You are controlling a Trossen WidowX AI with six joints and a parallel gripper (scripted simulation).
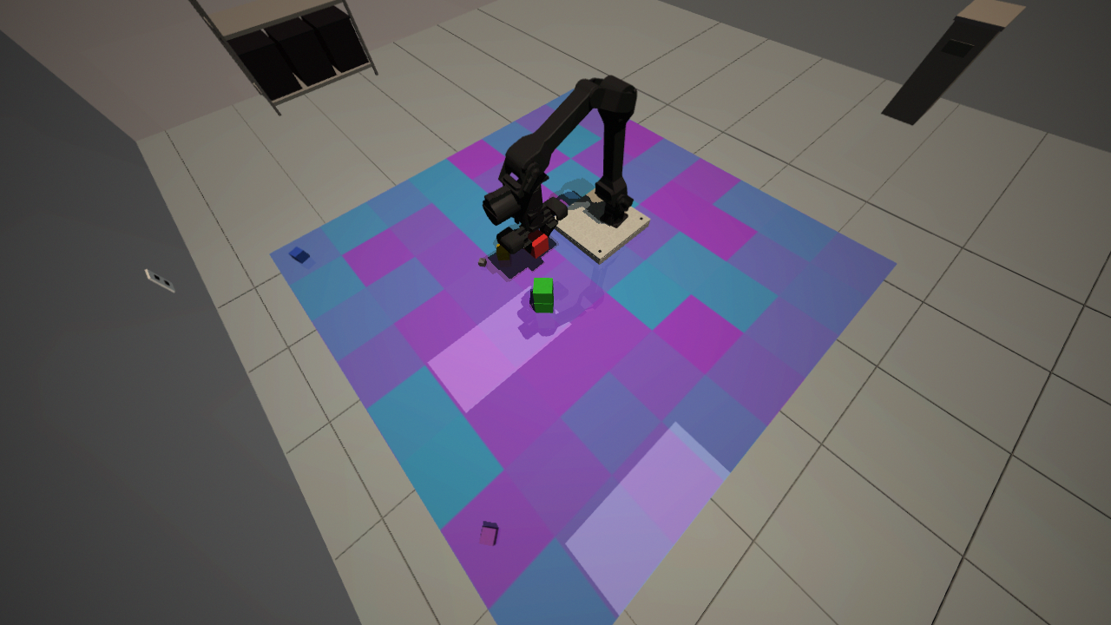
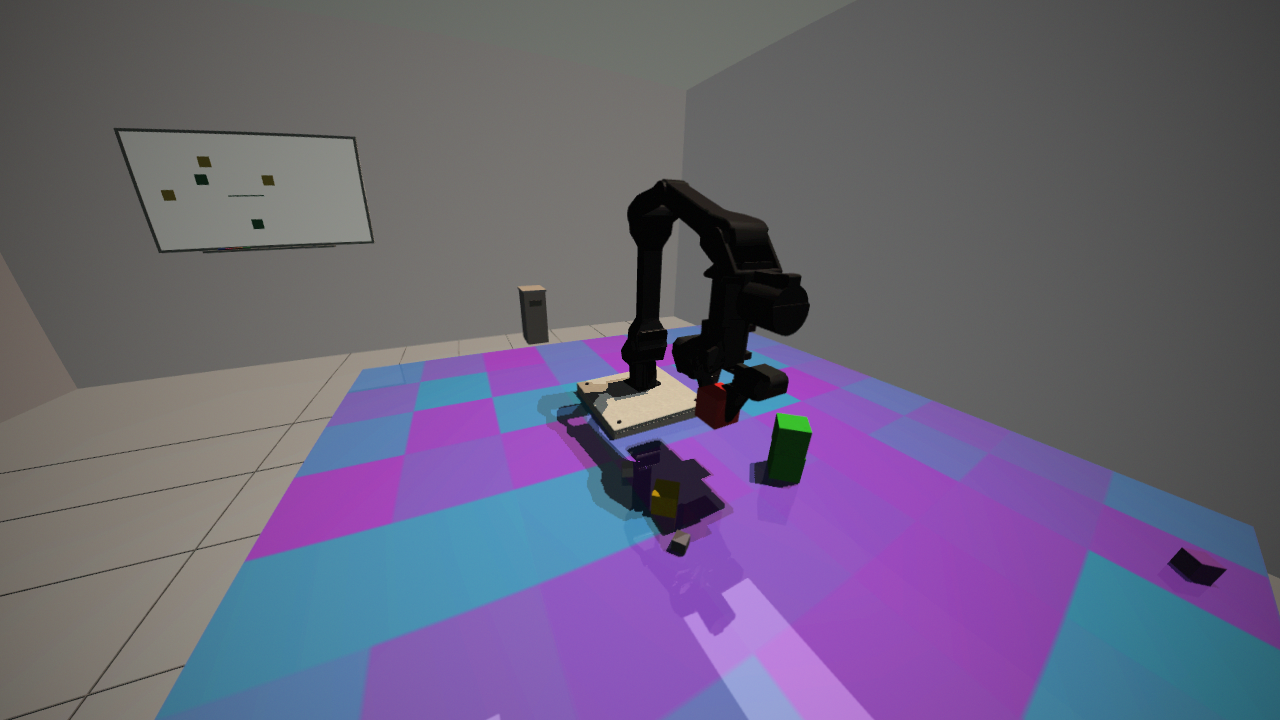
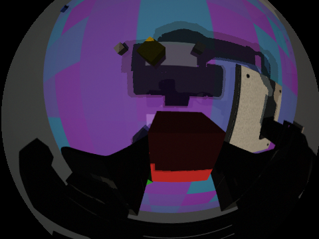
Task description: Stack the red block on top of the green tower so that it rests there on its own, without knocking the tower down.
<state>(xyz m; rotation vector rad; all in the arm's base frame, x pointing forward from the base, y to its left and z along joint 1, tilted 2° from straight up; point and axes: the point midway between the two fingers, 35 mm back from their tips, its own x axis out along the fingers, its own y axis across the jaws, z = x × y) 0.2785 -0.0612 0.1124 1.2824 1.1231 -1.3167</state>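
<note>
Right now the green block is 90 mm to the left of my gripper tip, 80 mm ahead of it and 30 mm below it. Also, from my gripper tip: yellow block (120 mm to the right, 80 mm below, 20 mm ahead); then red block (20 mm above); then small grey block (150 mm to the right, 90 mm below, 90 mm ahead).
</note>
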